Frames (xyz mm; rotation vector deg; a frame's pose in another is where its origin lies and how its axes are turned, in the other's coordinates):
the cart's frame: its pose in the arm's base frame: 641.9 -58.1 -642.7 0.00 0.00 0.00
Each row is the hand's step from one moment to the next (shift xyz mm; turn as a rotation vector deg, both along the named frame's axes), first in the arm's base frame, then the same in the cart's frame.
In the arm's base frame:
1: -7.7 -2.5 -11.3 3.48 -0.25 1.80
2: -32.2 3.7 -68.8 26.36 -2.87 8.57
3: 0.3 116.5 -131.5 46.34 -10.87 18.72
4: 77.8 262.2 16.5 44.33 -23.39 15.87
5: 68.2 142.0 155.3 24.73 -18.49 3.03
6: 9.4 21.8 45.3 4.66 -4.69 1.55
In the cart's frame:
1: -7.7 -2.5 -11.3 3.48 -0.25 1.80
2: -32.2 3.7 -68.8 26.36 -2.87 8.57
3: 0.3 116.5 -131.5 46.34 -10.87 18.72
4: 77.8 262.2 16.5 44.33 -23.39 15.87
5: 68.2 142.0 155.3 24.73 -18.49 3.03
6: 9.4 21.8 45.3 4.66 -4.69 1.55

